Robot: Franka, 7 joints.
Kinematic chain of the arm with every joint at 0, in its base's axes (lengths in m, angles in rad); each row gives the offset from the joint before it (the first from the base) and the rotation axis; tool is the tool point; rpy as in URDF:
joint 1: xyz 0 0 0.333 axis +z
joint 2: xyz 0 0 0 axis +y
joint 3: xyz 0 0 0.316 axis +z
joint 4: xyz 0.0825 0 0 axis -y
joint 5: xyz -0.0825 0 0.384 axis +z
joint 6: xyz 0 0 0 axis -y
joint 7: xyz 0.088 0 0 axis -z
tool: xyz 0 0 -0.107 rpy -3.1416 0 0
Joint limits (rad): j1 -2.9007..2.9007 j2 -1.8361..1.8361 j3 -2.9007..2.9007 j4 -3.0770..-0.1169 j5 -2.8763..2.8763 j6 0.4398..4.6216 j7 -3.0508..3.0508
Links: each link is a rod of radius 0.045 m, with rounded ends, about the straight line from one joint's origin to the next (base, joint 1, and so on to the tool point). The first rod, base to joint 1, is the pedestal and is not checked.
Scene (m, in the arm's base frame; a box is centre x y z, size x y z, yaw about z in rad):
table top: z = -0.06
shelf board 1: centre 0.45 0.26 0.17 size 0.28 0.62 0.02 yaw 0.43
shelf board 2: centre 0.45 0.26 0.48 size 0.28 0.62 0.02 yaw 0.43
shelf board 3: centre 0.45 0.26 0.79 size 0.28 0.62 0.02 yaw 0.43
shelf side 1: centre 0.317 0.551 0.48 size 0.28 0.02 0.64 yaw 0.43
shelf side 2: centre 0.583 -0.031 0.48 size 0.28 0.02 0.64 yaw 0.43
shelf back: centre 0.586 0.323 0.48 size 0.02 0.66 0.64 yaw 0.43
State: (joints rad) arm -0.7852 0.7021 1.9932 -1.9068 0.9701 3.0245 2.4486
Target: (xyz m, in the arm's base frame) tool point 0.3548 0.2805 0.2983
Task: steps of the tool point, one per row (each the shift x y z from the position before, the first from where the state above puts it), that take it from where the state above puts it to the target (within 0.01 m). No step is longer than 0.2 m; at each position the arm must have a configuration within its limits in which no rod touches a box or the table.
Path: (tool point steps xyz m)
1: -0.0859 -0.0139 -0.0094
2: -0.0950 -0.0457 0.0094
3: -0.0924 -0.0657 0.0000
4: 0.0330 0.0220 -0.1890
5: -0.0016 -0.0769 -0.1724
6: 0.0790 0.0510 0.0001
7: 0.0941 0.0284 -0.0001

